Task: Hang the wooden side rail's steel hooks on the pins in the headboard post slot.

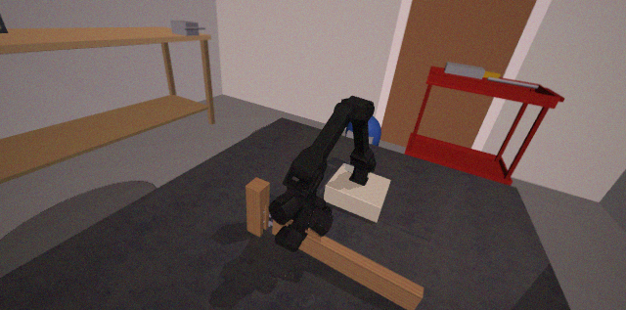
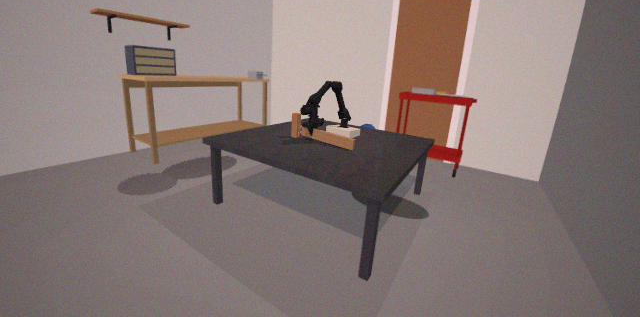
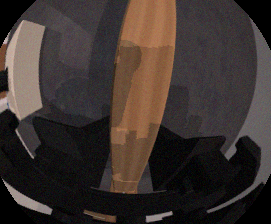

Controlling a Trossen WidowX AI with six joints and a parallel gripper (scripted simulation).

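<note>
My gripper tip is now 15 cm to the left of the wooden headboard post and 5 cm below it.
</note>
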